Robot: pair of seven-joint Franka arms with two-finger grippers.
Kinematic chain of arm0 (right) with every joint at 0, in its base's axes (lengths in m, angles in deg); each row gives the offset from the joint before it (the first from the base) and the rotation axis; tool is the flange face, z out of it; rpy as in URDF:
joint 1: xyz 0 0 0.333 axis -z
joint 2: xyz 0 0 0 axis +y
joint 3: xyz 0 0 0.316 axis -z
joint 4: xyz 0.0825 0 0 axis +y
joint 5: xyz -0.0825 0 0.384 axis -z
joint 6: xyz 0 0 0 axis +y
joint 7: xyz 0.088 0 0 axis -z
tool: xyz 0 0 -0.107 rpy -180 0 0
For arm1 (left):
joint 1: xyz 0 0 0.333 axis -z
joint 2: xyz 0 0 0 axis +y
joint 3: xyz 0 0 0.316 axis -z
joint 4: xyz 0.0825 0 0 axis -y
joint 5: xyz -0.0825 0 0.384 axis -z
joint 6: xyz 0 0 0 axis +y
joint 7: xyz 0.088 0 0 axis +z
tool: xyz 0 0 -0.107 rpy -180 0 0
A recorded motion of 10 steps. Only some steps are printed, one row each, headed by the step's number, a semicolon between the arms.
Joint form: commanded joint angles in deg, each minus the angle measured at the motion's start. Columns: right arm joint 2, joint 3, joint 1, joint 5, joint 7, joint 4, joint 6; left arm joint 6, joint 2, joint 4, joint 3, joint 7, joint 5, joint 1.
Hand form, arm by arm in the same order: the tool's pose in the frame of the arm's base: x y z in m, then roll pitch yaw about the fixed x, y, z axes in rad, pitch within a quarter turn. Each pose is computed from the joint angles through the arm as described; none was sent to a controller.
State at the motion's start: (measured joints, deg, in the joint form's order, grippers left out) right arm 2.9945 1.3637 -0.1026 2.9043 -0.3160 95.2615 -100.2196; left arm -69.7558 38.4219 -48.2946 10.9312 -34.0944 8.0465 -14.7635
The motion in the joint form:
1: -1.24 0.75 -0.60 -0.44 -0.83 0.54 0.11; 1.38 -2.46 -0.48 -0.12 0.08 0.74 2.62
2: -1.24 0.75 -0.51 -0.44 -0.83 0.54 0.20; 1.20 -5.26 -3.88 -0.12 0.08 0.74 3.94
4: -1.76 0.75 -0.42 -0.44 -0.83 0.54 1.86; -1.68 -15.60 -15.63 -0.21 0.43 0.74 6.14
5: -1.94 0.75 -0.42 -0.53 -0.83 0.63 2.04; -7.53 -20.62 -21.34 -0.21 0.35 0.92 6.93
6: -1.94 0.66 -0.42 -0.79 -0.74 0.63 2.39; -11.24 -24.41 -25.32 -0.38 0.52 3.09 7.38
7: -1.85 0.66 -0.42 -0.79 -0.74 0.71 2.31; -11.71 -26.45 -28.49 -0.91 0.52 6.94 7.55
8: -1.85 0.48 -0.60 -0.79 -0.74 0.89 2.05; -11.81 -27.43 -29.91 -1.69 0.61 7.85 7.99
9: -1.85 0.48 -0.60 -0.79 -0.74 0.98 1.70; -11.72 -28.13 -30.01 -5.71 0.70 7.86 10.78
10: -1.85 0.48 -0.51 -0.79 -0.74 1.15 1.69; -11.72 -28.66 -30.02 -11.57 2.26 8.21 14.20
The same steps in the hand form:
1: 0.5761 -0.0178 0.5747 3.0969 -0.0435 0.0030; 0.6783 0.0423 0.5385 2.7705 0.0713 -0.6008
2: 0.5759 -0.0187 0.5746 3.0969 -0.0420 0.0014; 0.6691 0.0221 0.5460 2.7718 0.0820 -0.6292
4: 0.5706 -0.0197 0.5771 3.0976 -0.0221 -0.0015; 0.6321 -0.0163 0.5763 2.8098 0.0845 -0.6634
5: 0.5694 -0.0195 0.5779 3.0993 -0.0206 -0.0019; 0.6207 -0.0304 0.5928 2.8699 0.0208 -0.6597
6: 0.5688 -0.0182 0.5773 3.1040 -0.0146 -0.0027; 0.6094 -0.0414 0.6069 2.8824 -0.0414 -0.6528
7: 0.5693 -0.0182 0.5759 3.1040 -0.0131 -0.0027; 0.5996 -0.0481 0.6054 2.8266 -0.0644 -0.6462
8: 0.5696 -0.0146 0.5748 3.1041 -0.0145 0.0038; 0.5949 -0.0481 0.6045 2.8141 -0.0643 -0.6389
9: 0.5701 -0.0146 0.5746 3.1040 -0.0190 0.0040; 0.5926 -0.0400 0.6094 2.8299 -0.0618 -0.6186
10: 0.5699 -0.0155 0.5732 3.1041 -0.0162 0.0024; 0.5914 -0.0215 0.6141 2.8431 -0.0540 -0.5526

